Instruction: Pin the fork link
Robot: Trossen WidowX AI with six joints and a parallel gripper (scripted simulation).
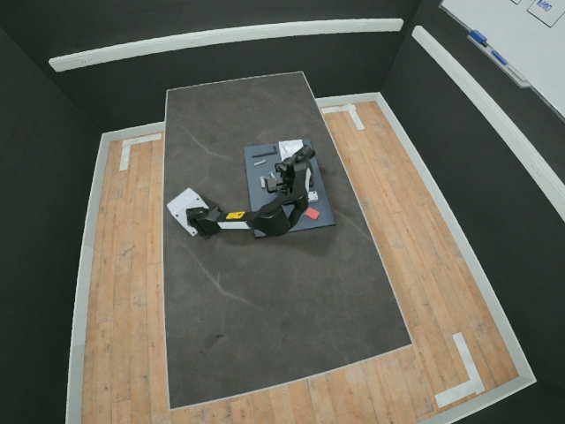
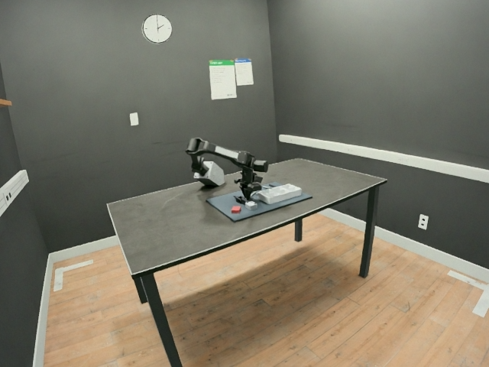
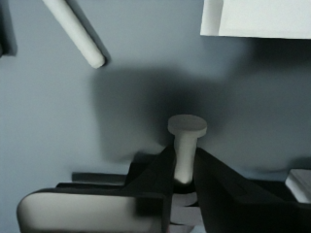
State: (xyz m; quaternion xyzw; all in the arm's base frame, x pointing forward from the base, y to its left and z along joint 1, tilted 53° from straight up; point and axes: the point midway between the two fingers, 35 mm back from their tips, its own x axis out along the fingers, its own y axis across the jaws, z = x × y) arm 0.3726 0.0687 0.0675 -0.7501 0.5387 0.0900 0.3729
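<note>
My hand is 40 mm to the left of the eye plate and 30 mm above it. Round my hand: grey block 80 mm ahead, 60 mm to the right, 20 mm below; then red block 50 mm ahead, 130 mm to the right, 30 mm below; then blue-grey mat 20 mm ahead, 60 mm to the left, 50 mm below.
</note>
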